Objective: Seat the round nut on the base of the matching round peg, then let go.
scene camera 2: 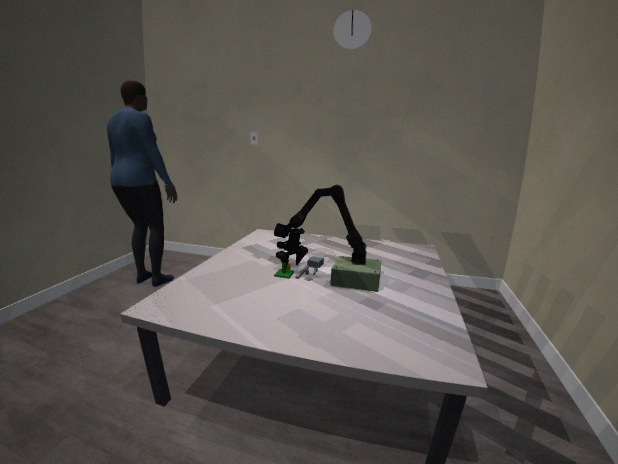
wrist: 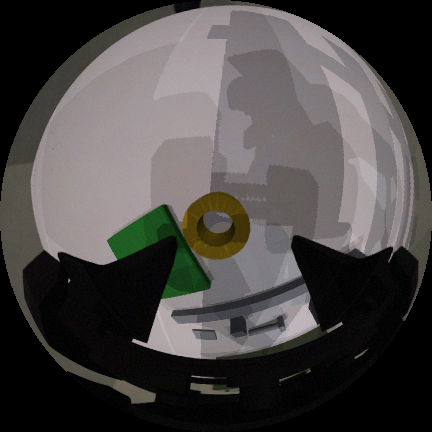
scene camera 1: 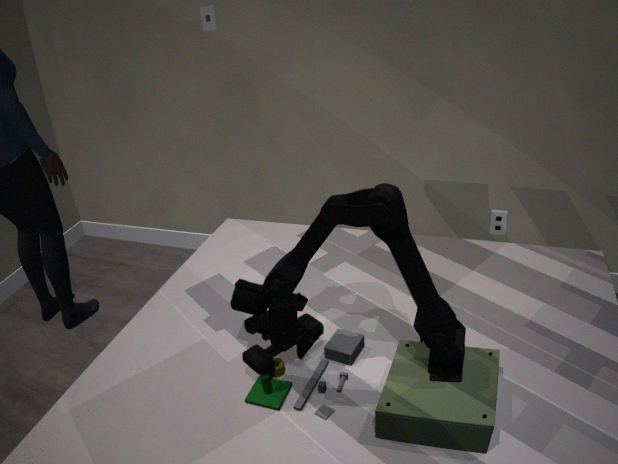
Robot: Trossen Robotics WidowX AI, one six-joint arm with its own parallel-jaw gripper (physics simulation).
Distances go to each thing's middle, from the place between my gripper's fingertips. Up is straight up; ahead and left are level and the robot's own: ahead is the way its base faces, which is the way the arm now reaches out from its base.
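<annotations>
Positions counted from my hand: green base with round peg (scene camera 1: 267, 393), 20 mm above, 80 mm to the left, 20 mm ahead; yellow round nut (wrist: 204, 242), 20 mm ahead.
</annotations>
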